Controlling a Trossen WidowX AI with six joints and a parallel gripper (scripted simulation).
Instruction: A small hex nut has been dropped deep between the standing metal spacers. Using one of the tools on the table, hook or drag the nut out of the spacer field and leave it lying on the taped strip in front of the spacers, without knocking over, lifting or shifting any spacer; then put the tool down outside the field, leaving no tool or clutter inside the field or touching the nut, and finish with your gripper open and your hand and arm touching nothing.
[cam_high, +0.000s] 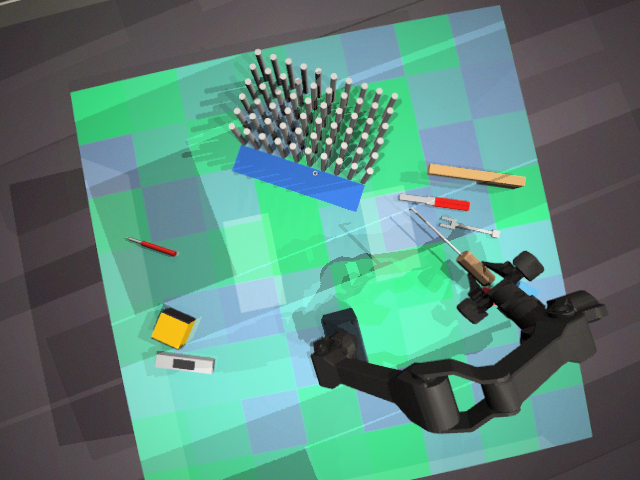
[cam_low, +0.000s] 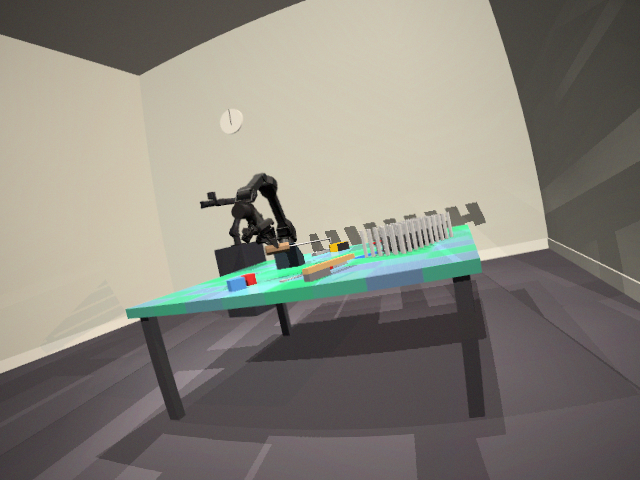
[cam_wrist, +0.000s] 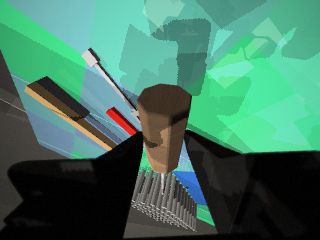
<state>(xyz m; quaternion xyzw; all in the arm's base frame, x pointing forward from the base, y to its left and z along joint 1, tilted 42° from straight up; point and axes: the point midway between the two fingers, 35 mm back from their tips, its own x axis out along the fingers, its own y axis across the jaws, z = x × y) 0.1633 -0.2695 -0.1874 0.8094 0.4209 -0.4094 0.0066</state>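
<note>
Right now my gripper tip is 80 mm short of the wire hook tool, 70 mm to the right of it and 10 mm above it. Also, from my gripper tip: red block: 90 mm to the right, 90 mm below, 90 mm behind; then grey fork tool: 110 mm below, 100 mm ahead, 60 mm to the right; then blue cube: 180 mm to the right, 90 mm below, 90 mm behind.
</note>
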